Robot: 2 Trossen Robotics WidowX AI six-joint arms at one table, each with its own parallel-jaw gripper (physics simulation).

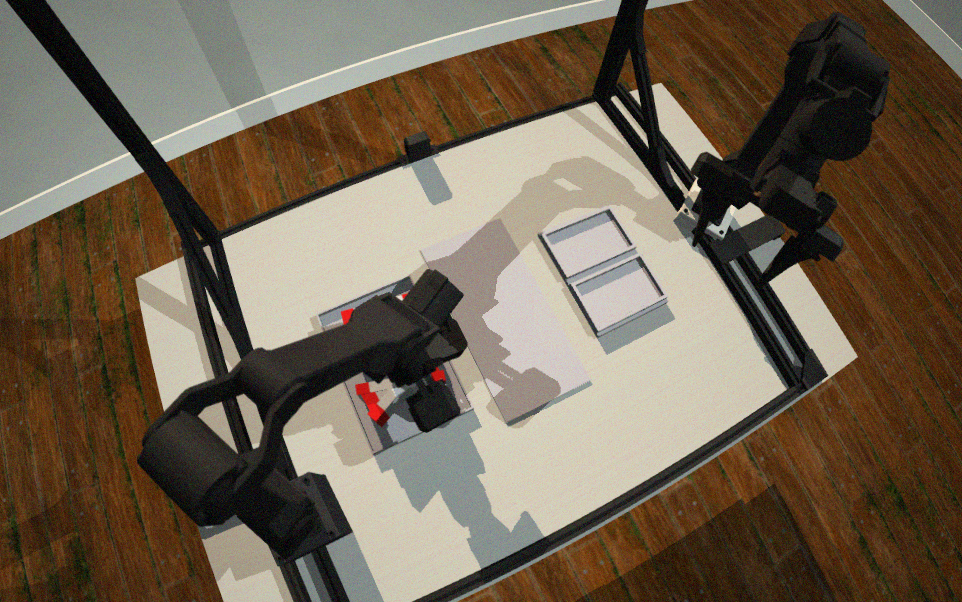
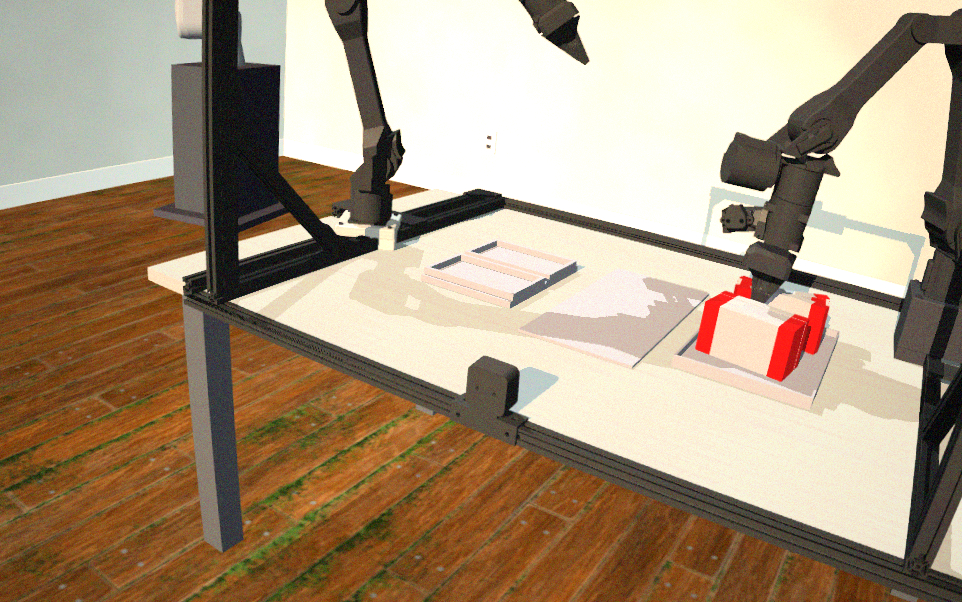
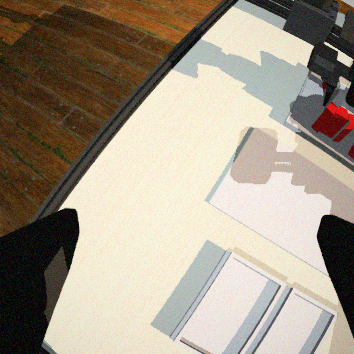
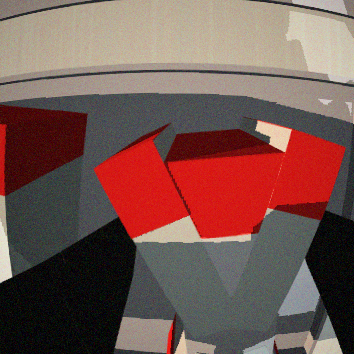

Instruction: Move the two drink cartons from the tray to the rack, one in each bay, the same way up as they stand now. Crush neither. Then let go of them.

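Note:
A red-and-white carton stands in the tray; its panels look folded inward. My right gripper is part-way open, with its fingers on either side of this carton; whether they touch it I cannot tell. The second carton stands upright beside it in the tray, its sides flat. The rack has two empty bays. My left gripper is wide open and empty, high above the table edge by the rack.
A flat pale board lies between the tray and the rack. Dark rails edge the table, with upright posts at its ends. A small black block is fixed to one long rail.

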